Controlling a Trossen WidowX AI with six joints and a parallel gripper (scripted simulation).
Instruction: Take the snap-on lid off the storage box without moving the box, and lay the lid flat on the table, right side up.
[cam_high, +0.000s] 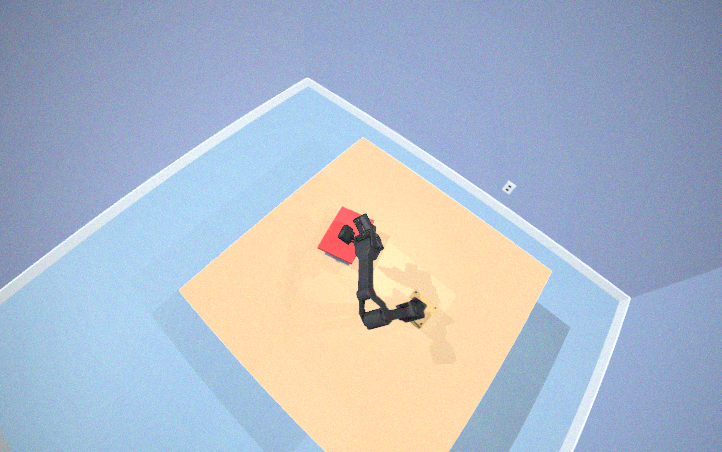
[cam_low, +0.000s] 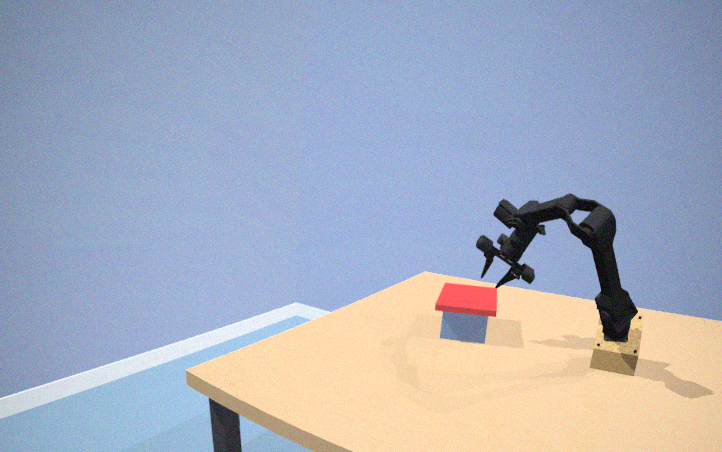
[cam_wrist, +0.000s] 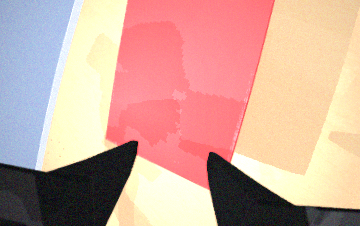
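The red lid is 70 mm below my gripper tip, 70 mm ahead of it and 60 mm to the right of it. The rest, counted from my gripper tip: blue storage box 120 mm below, 70 mm ahead, 60 mm to the right.
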